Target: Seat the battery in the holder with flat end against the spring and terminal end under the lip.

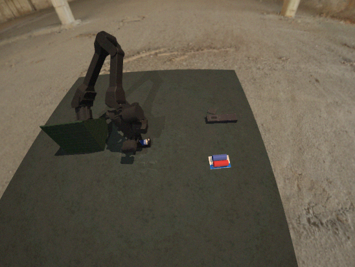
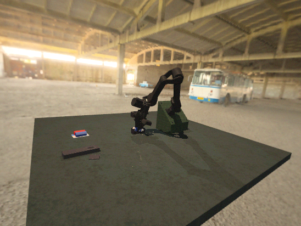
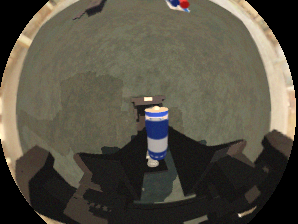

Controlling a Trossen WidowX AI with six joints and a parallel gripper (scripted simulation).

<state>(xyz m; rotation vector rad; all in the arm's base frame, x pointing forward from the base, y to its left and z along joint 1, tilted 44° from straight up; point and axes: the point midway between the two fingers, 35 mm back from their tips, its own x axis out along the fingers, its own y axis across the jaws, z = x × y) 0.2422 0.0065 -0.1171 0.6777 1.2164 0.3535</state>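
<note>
My gripper tip is 1 cm below the battery. The rest, counted from my gripper tip: dark piece 38 cm ahead, 18 cm to the left, 1 cm below; long black bar 42 cm ahead, 11 cm to the left; white tray 34 cm ahead, 13 cm to the right.
</note>
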